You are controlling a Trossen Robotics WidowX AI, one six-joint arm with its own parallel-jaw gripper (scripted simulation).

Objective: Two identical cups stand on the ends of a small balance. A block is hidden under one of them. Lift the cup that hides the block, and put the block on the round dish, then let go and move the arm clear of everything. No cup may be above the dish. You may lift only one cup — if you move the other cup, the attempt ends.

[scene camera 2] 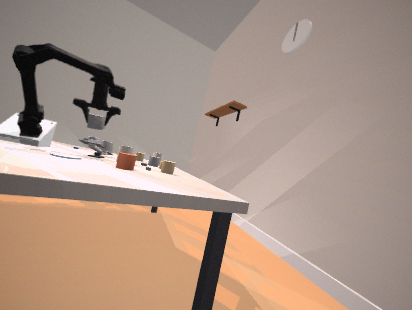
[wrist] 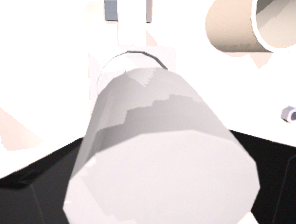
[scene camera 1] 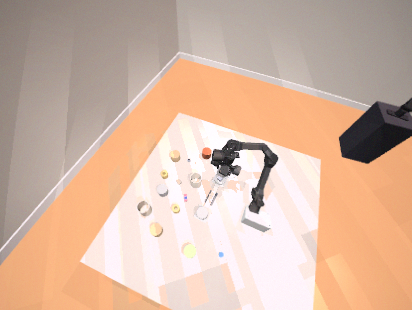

Note:
My gripper [wrist: 151, 139] holds a cup [wrist: 152, 142].

